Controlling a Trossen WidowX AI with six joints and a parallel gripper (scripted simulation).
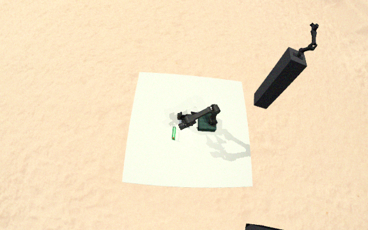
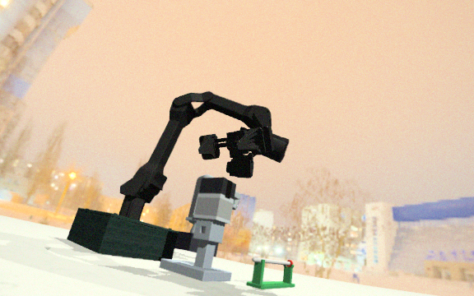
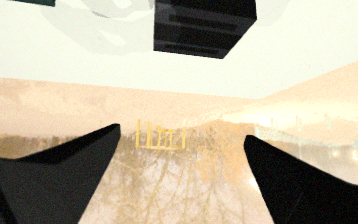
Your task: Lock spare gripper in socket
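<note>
Right now the green cradle is 22 cm below my gripper tip, 15 cm to the left of it and 6 cm ahead of it. Round my gripper tip: spare gripper: 12 cm below, 2 cm to the left; grey mount: 19 cm below, 2 cm to the left, 1 cm behind.
</note>
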